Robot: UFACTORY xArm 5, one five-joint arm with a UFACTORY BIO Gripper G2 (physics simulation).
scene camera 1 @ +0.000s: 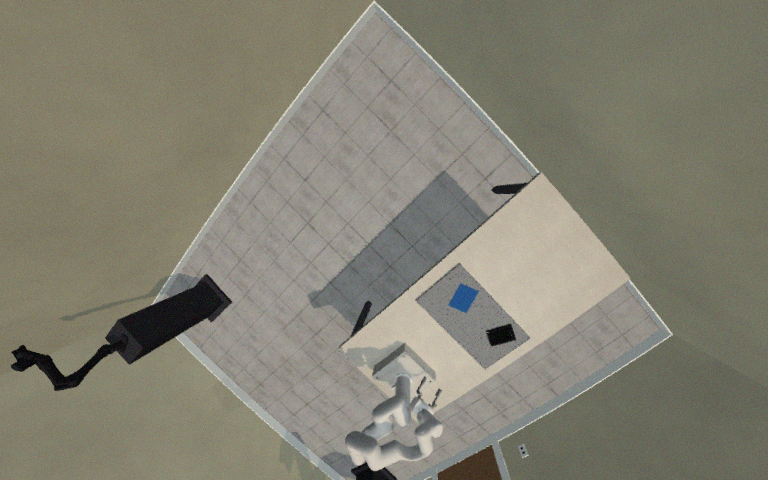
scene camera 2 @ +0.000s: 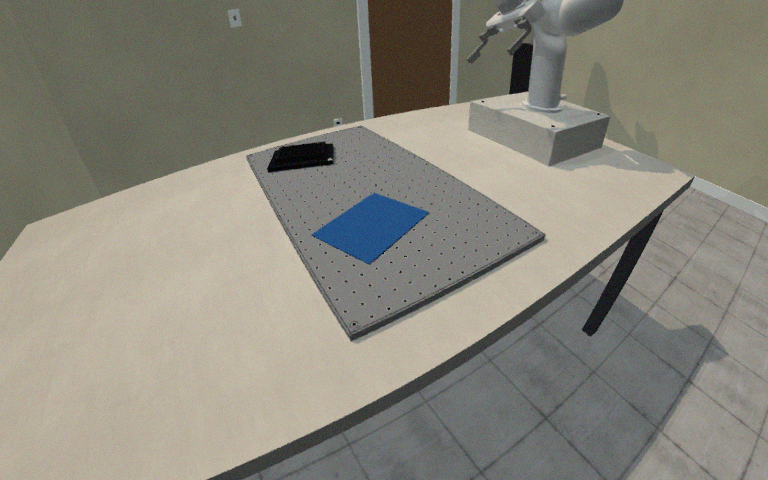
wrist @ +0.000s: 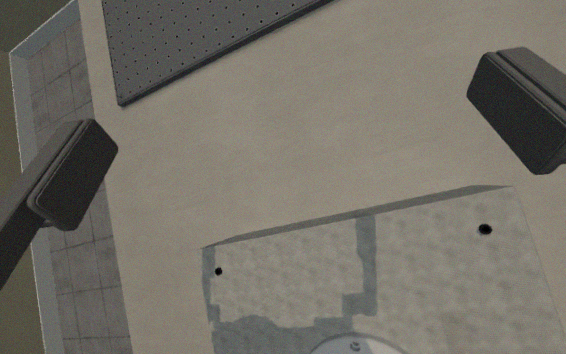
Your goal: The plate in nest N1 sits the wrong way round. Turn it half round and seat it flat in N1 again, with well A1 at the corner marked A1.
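Observation:
A black plate [scene camera 1: 501,335] [scene camera 2: 304,150] sits in a low black nest [scene camera 2: 294,166] near one end of the grey perforated board. Plate and nest are both so dark that the wells and the A1 corner marking cannot be read. A small pale spot shows at one nest corner in scene camera 2. My gripper [scene camera 1: 431,385] [scene camera 2: 491,55] [wrist: 296,142] is open and empty, raised beside the robot's base and well away from the nest. The nest and plate do not show in the wrist view.
The perforated board [scene camera 1: 481,353] [scene camera 2: 453,198] [wrist: 170,55] lies on the pale table [scene camera 1: 566,243] [scene camera 2: 169,316] [wrist: 280,165]. A flat blue rectangle [scene camera 1: 463,298] [scene camera 2: 370,227] lies on the board, apart from the nest. The arm's block-shaped base [scene camera 1: 390,362] [scene camera 2: 509,131] [wrist: 440,260] stands at the table's end.

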